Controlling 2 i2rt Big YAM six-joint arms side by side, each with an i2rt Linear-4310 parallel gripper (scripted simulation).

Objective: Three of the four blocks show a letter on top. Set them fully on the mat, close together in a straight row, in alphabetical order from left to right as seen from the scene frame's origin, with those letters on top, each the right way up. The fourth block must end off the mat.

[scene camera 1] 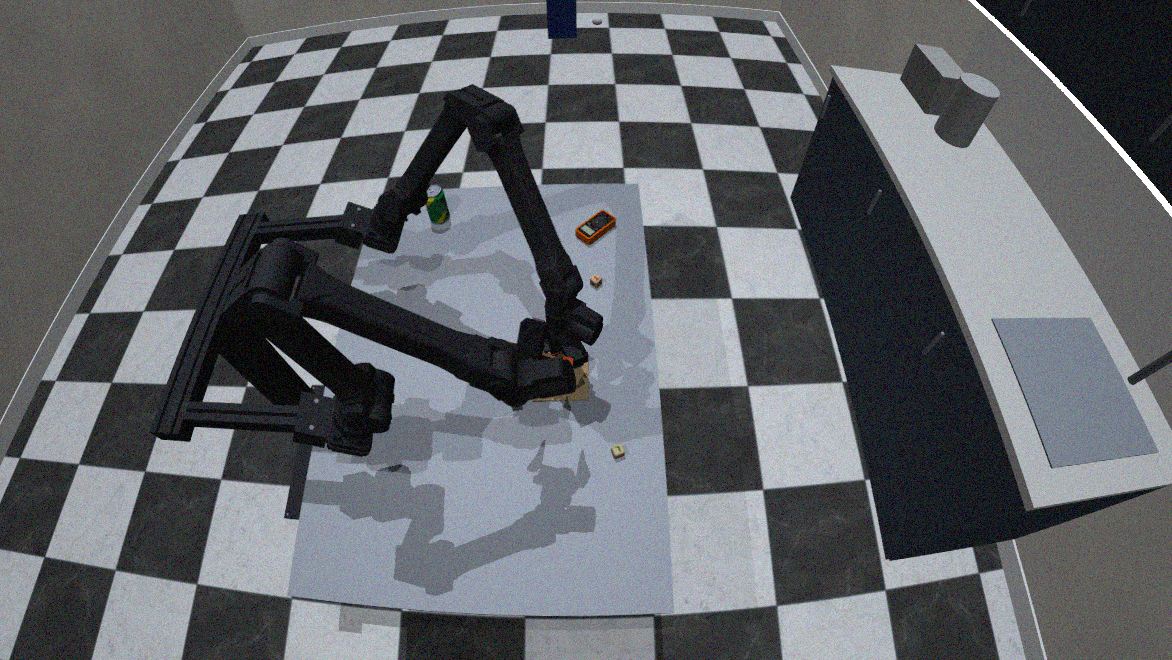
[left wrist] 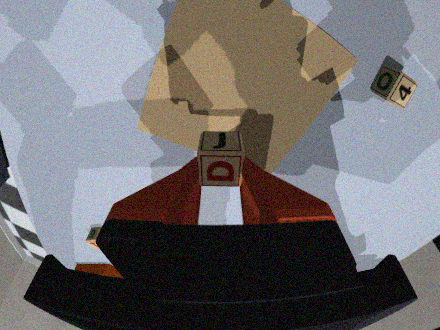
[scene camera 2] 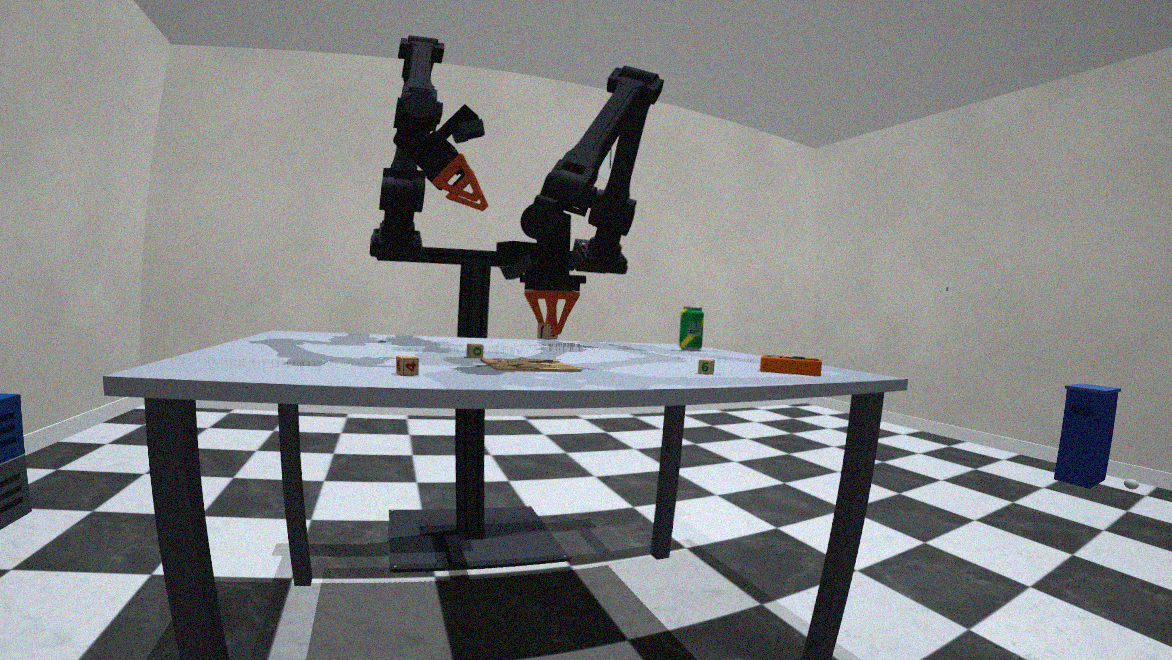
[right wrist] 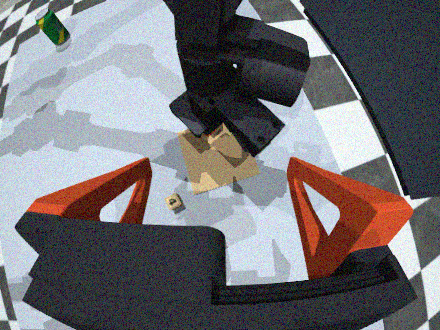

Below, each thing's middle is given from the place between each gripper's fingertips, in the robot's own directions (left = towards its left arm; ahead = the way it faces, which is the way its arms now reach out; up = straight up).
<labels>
My left hand (scene camera 2: 551, 334) is 60 mm above the tan mat (scene camera 2: 499, 364) and 40 mm to the left of it.
My right hand (scene camera 2: 482, 204) is 270 mm above the tan mat, 100 mm to the right of it and 30 mm short of it.
</labels>
